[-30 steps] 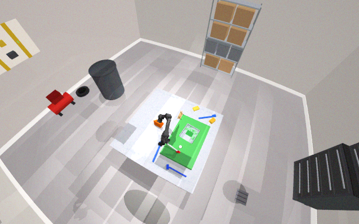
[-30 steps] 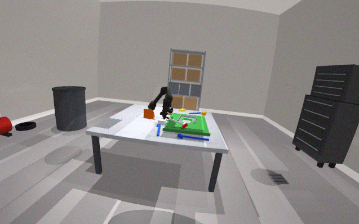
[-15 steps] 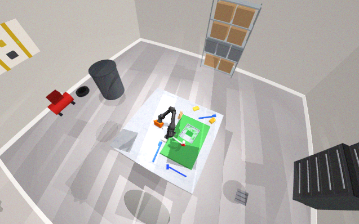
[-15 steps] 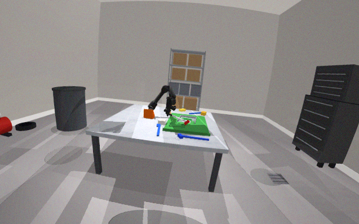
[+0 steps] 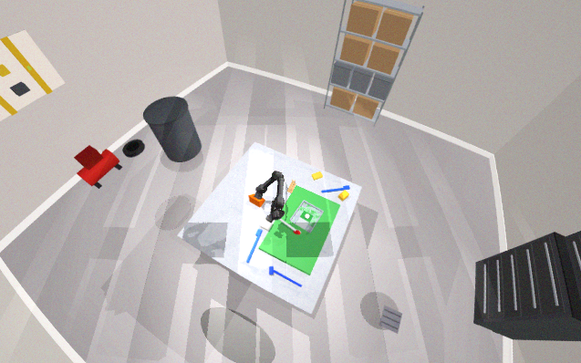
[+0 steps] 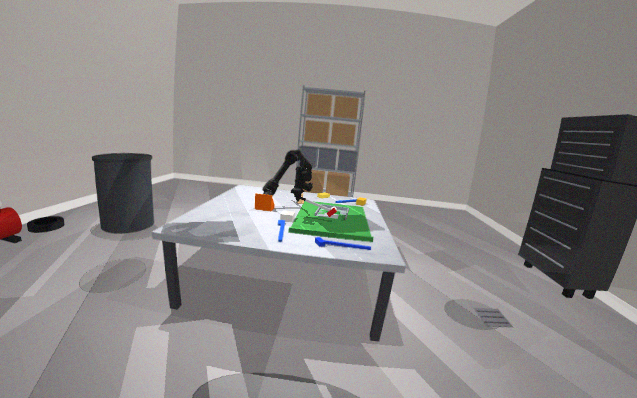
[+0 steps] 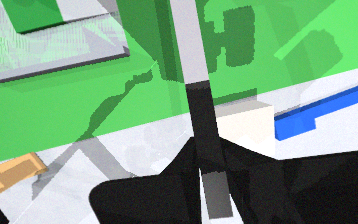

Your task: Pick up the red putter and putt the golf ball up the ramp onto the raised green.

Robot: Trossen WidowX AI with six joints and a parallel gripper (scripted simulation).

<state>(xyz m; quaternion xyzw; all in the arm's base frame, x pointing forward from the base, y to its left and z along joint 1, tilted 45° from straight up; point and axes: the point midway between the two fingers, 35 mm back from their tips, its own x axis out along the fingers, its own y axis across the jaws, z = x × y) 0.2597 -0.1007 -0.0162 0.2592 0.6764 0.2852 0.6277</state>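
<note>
The red putter lies 120 mm ahead of my gripper tip, 10 mm to the left of it and 10 mm below it. The rest, counted from my gripper tip: white golf ball 220 mm ahead, 200 mm to the left, 80 mm below; white cube 40 mm behind, 70 mm to the right, 90 mm below; wooden piece 80 mm behind, 390 mm to the left, 70 mm below.
</note>
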